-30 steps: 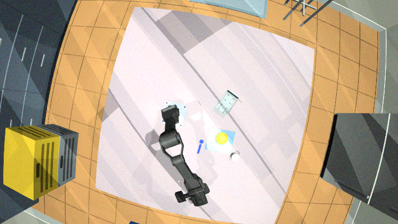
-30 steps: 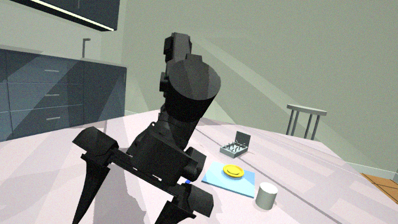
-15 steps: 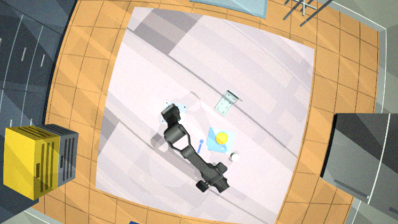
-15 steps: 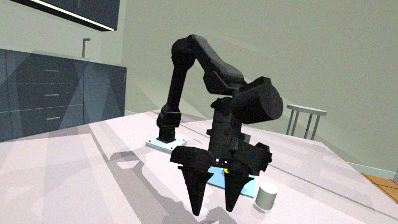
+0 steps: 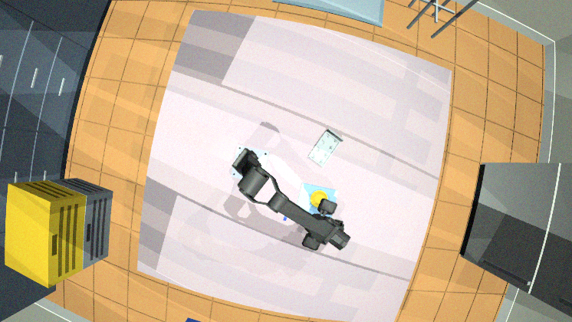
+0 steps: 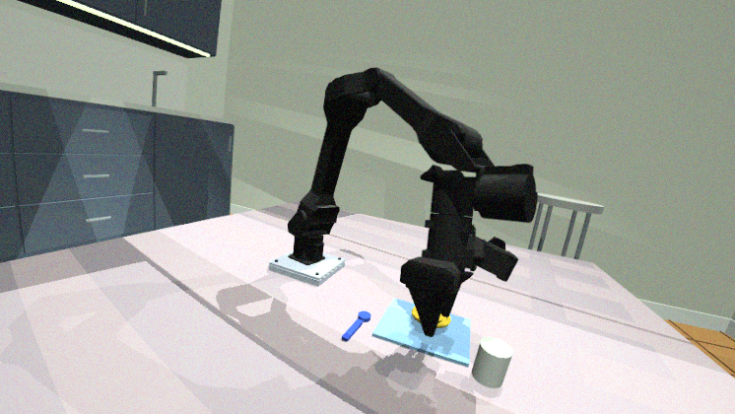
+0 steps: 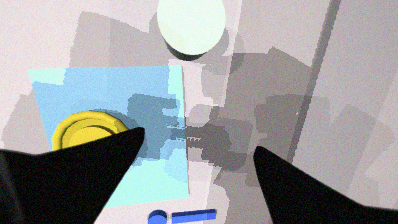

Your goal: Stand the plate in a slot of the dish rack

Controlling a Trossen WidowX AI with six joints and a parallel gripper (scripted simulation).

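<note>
My gripper tip is 9 cm to the right of the yellow plate, 4 cm above it and 3 cm past it. From my gripper tip the other things lie so: blue spoon (13 cm behind, 5 cm below); then pale cup (8 cm ahead, 3 cm below, 2 cm to the left); then light blue mat (7 cm to the left, 6 cm below, 3 cm behind).
</note>
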